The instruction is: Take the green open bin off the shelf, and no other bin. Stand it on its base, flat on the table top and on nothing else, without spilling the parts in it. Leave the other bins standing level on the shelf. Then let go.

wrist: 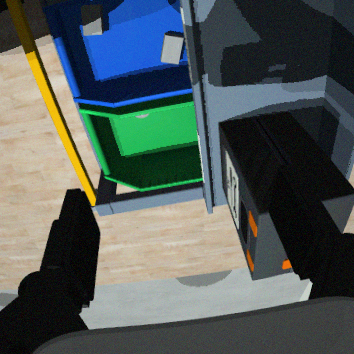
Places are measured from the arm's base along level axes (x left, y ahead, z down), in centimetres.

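Pixels of known places: gripper, fingertip midpoint: (183, 199).
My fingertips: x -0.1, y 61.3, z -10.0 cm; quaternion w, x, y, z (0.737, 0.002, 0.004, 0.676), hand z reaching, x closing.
Note:
For each thing: its middle in the pictures, then the offset to it from my fingertips. "spot": a spot on its surface instead.
- green open bin, body centre: (161, 133) dx -8.1, dy +0.0, dz +19.8 cm
- shelf, surface spot: (155, 200) spot: dx -15.0, dy -1.0, dz +15.6 cm
- small pale round part, body centre: (140, 107) dx -6.0, dy -2.4, dz +22.7 cm
- blue bin, body centre: (139, 38) dx +2.9, dy -2.1, dz +19.8 cm
- yellow bar, body centre: (37, 66) dx +1.2, dy -12.2, dz +18.1 cm
- grey upright panel, surface spot: (199, 100) spot: dx -1.0, dy +3.0, dz +12.9 cm
- dark box, body centre: (274, 190) dx -7.1, dy +9.3, dz +7.8 cm
The green open bin (160, 131) sits on the shelf (155, 200) in the upper middle, below the blue bin in the view. Its green floor and dark inner walls show, and the edge of a small pale round part (142, 116) shows at its upper side. The blue bin (130, 50) holds two pale blocky parts. My gripper (183, 199) is open, with its fingers wide apart at left and right and nothing between them. The fingertips appear below and to either side of the green bin. How far they are from it in depth is hard to tell.
A yellow bar (58, 120) runs along the shelf's left side. A grey upright panel (199, 100) stands right of the bins. A dark box (270, 237) with orange patches and a pale label stands at right, partly behind the right finger. Pale wood (165, 240) shows below the shelf.

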